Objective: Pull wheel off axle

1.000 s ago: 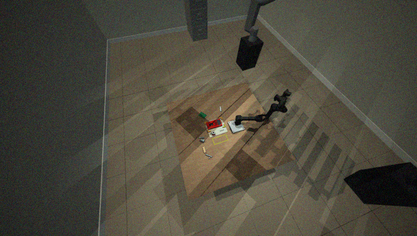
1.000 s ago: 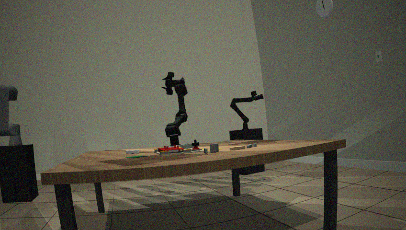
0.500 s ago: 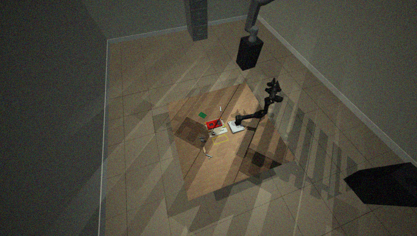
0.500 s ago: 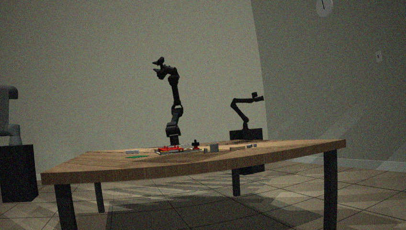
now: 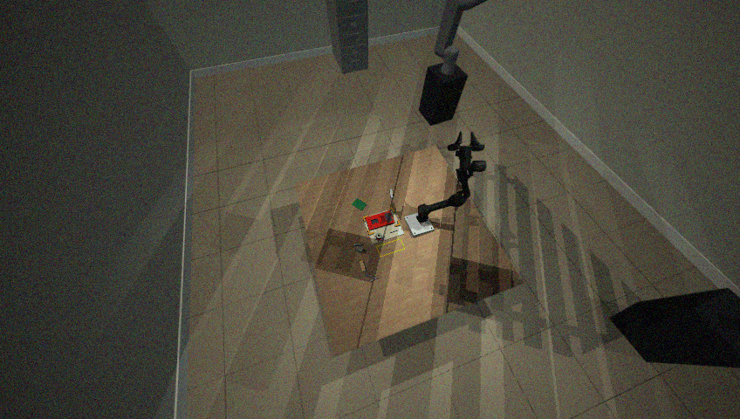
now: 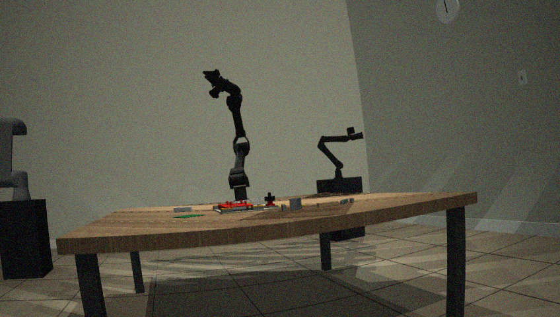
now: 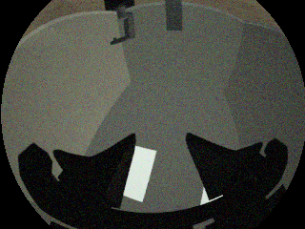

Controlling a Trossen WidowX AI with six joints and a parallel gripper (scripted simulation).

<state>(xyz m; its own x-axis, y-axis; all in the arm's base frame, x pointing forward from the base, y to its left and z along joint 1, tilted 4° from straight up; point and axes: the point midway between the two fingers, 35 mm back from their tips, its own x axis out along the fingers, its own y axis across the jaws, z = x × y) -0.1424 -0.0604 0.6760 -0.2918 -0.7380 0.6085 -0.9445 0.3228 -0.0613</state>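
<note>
My gripper tip is 670 mm above the wheel, 550 mm short of it and 130 mm to the right of it. The rest, counted from my gripper tip: green plate (700 mm below, 580 mm ahead, 200 mm to the right); tan bar (740 mm ahead, 700 mm below, 270 mm to the left); grey block (720 mm ahead, 690 mm below, 160 mm to the left).
</note>
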